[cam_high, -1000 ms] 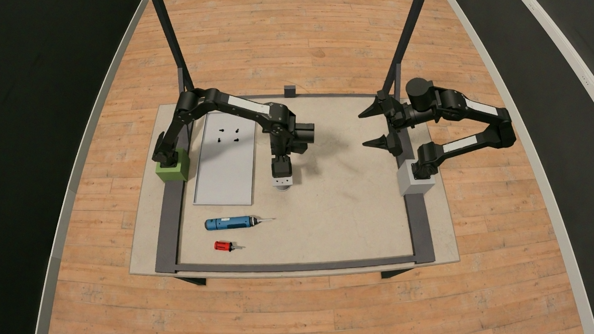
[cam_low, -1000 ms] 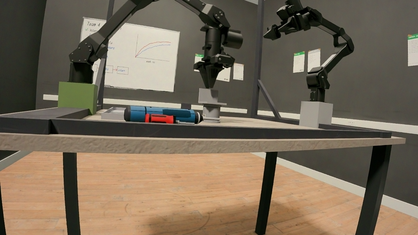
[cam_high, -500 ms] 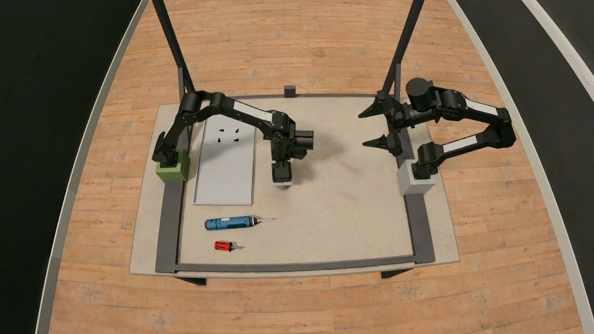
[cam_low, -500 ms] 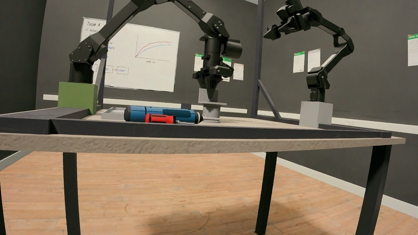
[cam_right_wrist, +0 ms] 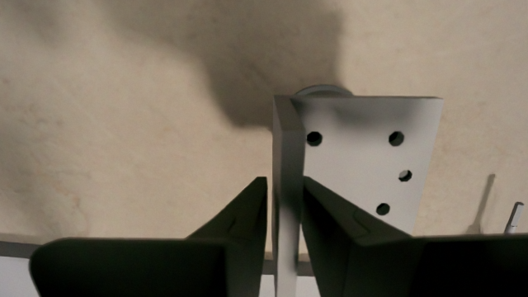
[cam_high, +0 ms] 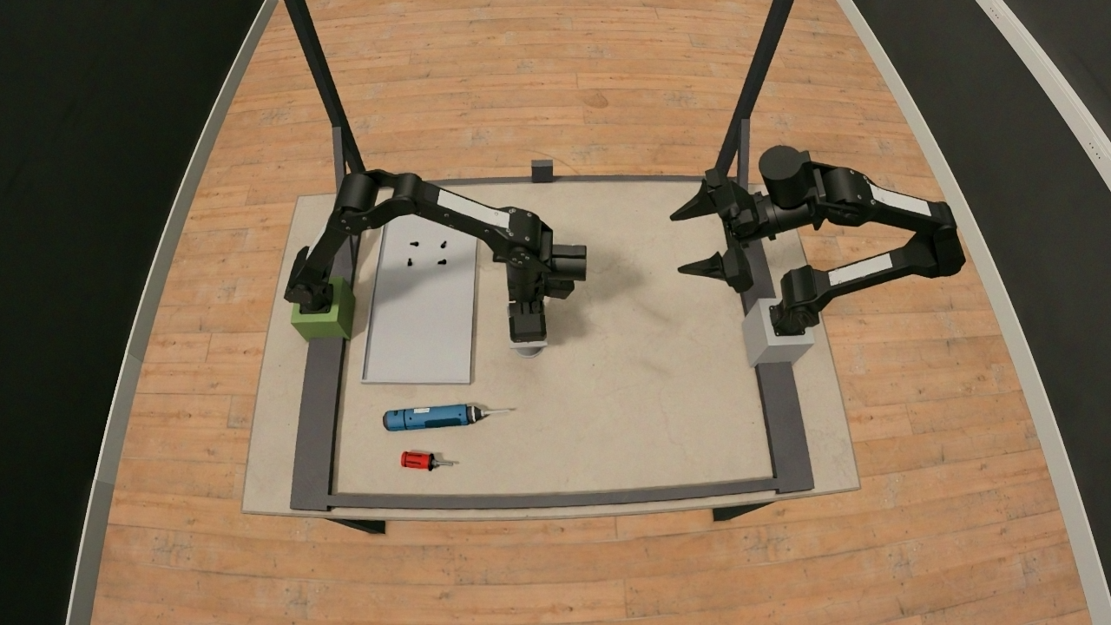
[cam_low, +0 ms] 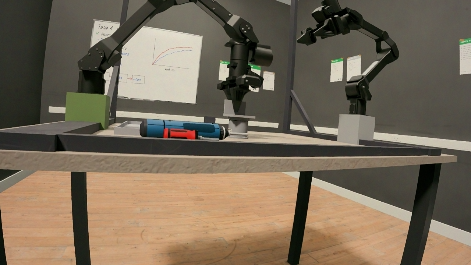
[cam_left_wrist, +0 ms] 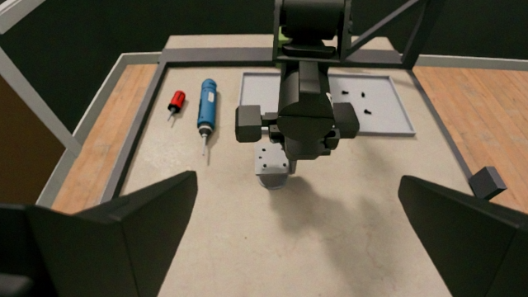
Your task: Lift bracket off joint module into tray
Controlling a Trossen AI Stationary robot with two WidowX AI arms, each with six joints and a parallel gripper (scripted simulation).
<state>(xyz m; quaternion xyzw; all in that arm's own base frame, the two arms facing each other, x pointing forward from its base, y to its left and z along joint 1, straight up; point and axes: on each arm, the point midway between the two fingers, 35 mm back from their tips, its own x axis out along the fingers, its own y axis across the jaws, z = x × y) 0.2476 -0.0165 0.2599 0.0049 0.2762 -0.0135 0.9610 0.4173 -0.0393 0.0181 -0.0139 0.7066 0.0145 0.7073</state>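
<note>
The grey tray lies 8 cm behind my right hand, 23 cm to the right of it and 10 cm below it. Also, from my right hand: grey round joint module (3 cm ahead, 8 cm below); then grey L-shaped bracket (3 cm ahead, 4 cm below); then small red screwdriver (29 cm ahead, 17 cm to the right, 9 cm below).
</note>
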